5 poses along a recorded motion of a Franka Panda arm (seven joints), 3.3 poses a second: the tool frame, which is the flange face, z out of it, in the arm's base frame.
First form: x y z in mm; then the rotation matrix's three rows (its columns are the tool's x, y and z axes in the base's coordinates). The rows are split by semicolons.
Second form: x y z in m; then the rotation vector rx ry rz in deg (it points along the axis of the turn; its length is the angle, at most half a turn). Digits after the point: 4 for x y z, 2 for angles. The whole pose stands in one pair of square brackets.
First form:
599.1, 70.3, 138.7; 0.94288, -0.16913, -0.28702; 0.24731, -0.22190, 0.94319; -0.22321, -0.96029, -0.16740
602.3, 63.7, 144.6; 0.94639, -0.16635, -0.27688; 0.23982, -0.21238, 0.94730; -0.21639, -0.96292, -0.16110
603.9, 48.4, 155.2; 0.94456, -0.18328, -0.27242; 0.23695, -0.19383, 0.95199; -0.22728, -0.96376, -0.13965
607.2, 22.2, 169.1; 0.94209, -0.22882, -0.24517; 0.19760, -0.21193, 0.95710; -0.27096, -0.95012, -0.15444
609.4, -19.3, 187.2; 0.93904, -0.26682, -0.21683; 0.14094, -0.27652, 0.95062; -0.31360, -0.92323, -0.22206
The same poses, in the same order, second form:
[0.5991, 0.0703, 0.1387, -100.47, -3.37, 21.98]
[0.6023, 0.0637, 0.1446, -100.04, -3.17, 21.27]
[0.6039, 0.0484, 0.1552, -98.84, -2.33, 21.68]
[0.6072, 0.0222, 0.1691, -99.78, 1.35, 22.31]
[0.6094, -0.0193, 0.1872, -103.69, 5.35, 22.56]

